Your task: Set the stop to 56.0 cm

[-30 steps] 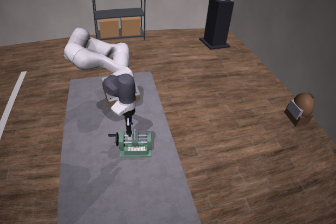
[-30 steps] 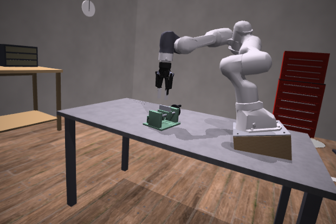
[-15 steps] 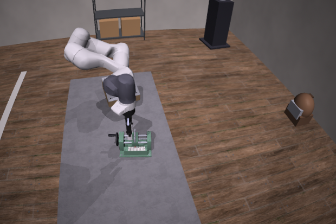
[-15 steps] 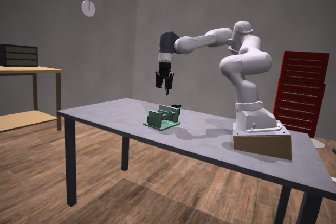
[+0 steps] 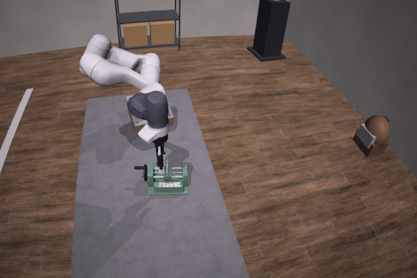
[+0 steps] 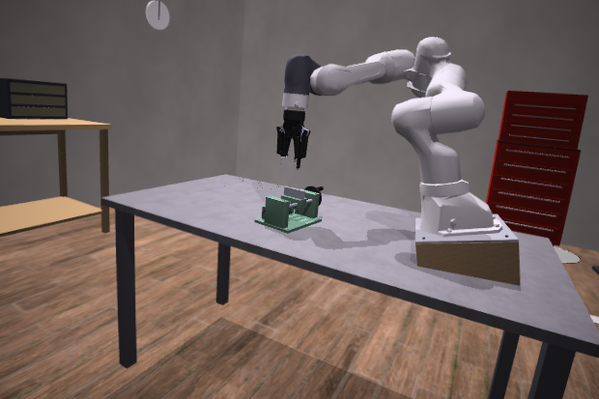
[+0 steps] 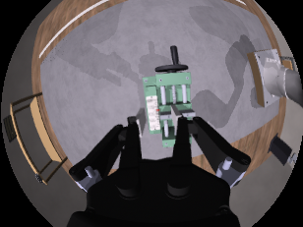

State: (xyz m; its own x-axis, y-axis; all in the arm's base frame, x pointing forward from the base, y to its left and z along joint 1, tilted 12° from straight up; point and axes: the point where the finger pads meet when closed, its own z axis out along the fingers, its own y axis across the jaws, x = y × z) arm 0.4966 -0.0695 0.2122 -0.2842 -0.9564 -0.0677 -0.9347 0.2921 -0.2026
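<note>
Right now the black handwheel is 8 cm behind my hand, 9 cm to the right of it and 9 cm below it. The rest, counted from my hand: stop carriage: 2 cm behind, 3 cm to the left, 10 cm below.
</note>
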